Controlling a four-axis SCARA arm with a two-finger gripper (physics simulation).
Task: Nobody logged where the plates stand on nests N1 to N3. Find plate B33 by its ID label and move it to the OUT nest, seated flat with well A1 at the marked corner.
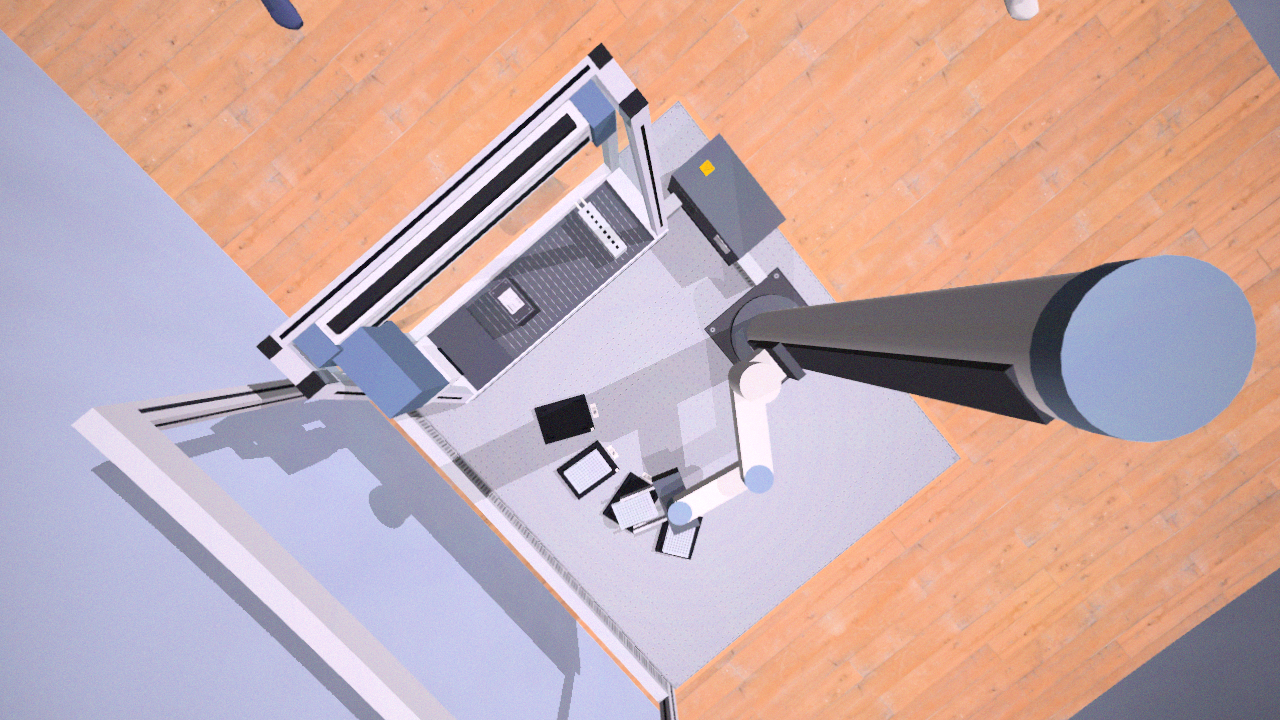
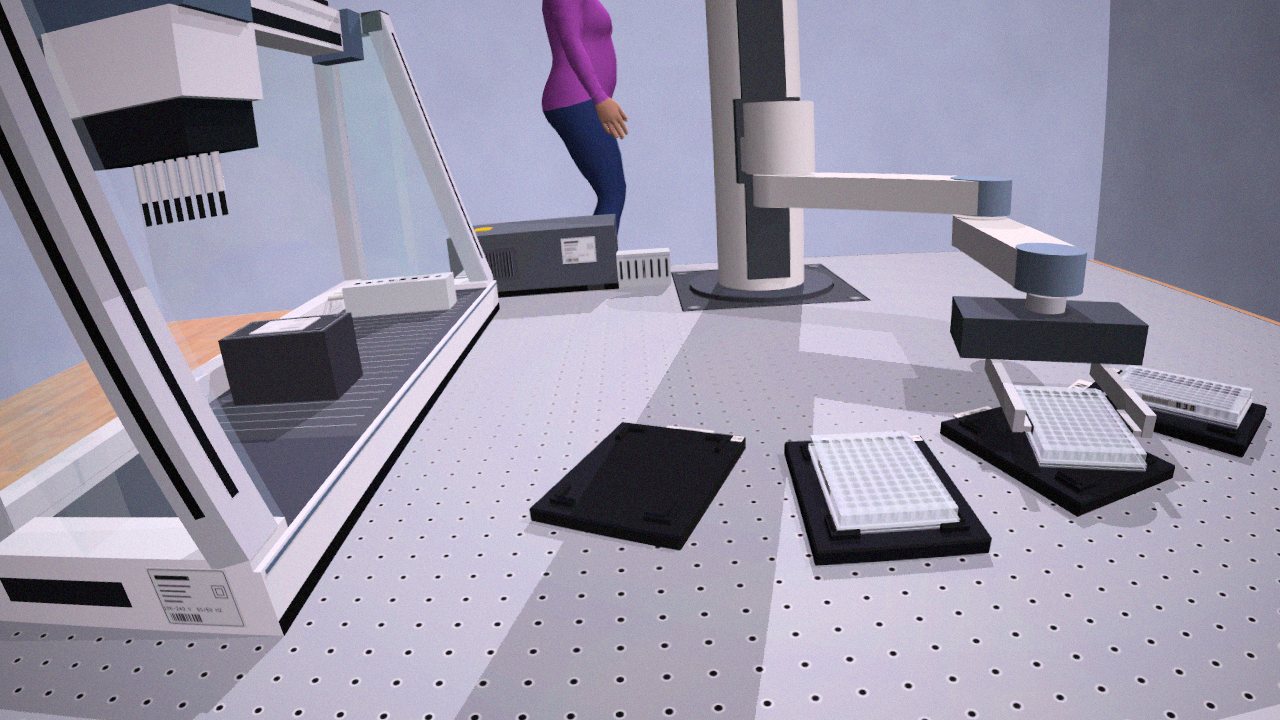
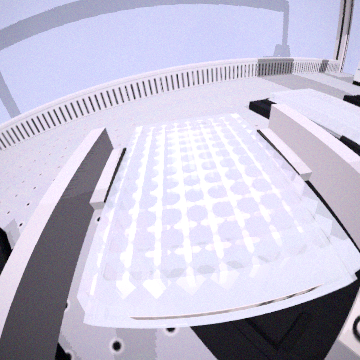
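Pixels of known places: gripper, between the fingertips: [image 1: 627,515] [image 2: 1084,423] [image 3: 190,127]; arm's base, origin of its link: [image 2: 761,291].
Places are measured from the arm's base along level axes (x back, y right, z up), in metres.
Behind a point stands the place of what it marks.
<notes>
My gripper [image 2: 1083,426] @(y -0.139, x -0.716, z 0.054 m) [image 3: 190,127] @(y -0.139, x -0.716, z 0.054 m) is shut on a clear well plate [image 1: 633,507] @(y -0.135, x -0.686, z 0.049 m) [image 2: 1084,429] @(y -0.145, x -0.710, z 0.046 m) [image 3: 195,200] @(y -0.157, x -0.673, z 0.043 m), its fingers along two sides. The plate is over a black nest [image 1: 631,484] @(y -0.081, x -0.648, z 0.025 m) [image 2: 977,429] @(y -0.073, x -0.656, z 0.029 m) [image 3: 320,320] @(y -0.137, x -0.611, z 0.025 m) and turned askew to it; whether they touch is unclear. Its ID label and well A1 cannot be read. Another plate [image 1: 587,471] @(y 0.046, x -0.723, z 0.035 m) [image 2: 881,479] @(y 0.047, x -0.740, z 0.039 m) [image 3: 320,112] @(y 0.003, x -0.714, z 0.039 m) sits on the neighbouring nest [image 2: 801,510] @(y 0.106, x -0.738, z 0.018 m). A third plate [image 1: 679,540] @(y -0.320, x -0.648, z 0.039 m) [image 2: 1186,394] @(y -0.302, x -0.657, z 0.042 m), with a small blurred label, sits on the far-right nest [image 2: 1239,436] @(y -0.314, x -0.717, z 0.025 m). A bare black nest [image 1: 564,419] @(y 0.219, x -0.671, z 0.024 m) [image 2: 640,483] @(y 0.223, x -0.692, z 0.025 m) lies furthest left; its tag is unreadable.
A framed pipetting machine [image 1: 447,197] @(y 0.685, x -0.423, z 0.513 m) [image 2: 98,259] @(y 0.507, x -0.838, z 0.255 m) stands at the left, with a dark box [image 1: 512,301] @(y 0.572, x -0.528, z 0.133 m) [image 2: 290,358] @(y 0.557, x -0.565, z 0.108 m) and a white rack [image 1: 601,228] @(y 0.569, x -0.206, z 0.107 m) [image 2: 398,293] @(y 0.558, x -0.227, z 0.091 m) on its deck. A grey box [image 1: 726,197] @(y 0.405, x 0.113, z 0.127 m) [image 2: 546,255] @(y 0.373, x 0.035, z 0.083 m) stands near the arm's column. A person [image 2: 581,89] stands behind.
</notes>
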